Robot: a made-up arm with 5 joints.
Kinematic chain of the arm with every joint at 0, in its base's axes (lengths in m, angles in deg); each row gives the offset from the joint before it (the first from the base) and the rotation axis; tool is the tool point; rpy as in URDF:
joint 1: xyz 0.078 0 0.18 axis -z
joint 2: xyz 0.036 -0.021 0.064 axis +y
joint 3: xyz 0.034 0 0.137 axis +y
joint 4: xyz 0.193 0 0.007 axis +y
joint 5: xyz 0.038 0.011 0 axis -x
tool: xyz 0 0 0 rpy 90 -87.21 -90
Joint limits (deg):
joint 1: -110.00..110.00
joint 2: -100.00..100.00
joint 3: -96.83..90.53
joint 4: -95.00..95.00
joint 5: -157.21..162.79
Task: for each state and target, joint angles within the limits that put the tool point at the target. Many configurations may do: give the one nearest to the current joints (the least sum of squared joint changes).
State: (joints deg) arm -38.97 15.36 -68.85 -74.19 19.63
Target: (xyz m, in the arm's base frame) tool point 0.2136 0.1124 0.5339
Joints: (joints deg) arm -42.91 31.55 -96.65 -95.00 19.63
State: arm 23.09 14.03 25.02 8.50 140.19
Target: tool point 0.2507 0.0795 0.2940
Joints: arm -27.73 -39.35 57.18 23.46 140.19
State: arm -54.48 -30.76 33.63 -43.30 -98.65
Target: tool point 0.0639 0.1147 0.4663
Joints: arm -101.97 -60.67 35.29 -48.55 -98.65
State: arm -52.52 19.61 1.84 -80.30 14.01
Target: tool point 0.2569 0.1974 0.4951
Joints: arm -49.97 9.24 -32.72 -65.84 14.01
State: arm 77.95 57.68 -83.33 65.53 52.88
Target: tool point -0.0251 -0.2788 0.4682
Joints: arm 108.37 42.77 -96.83 75.09 52.88
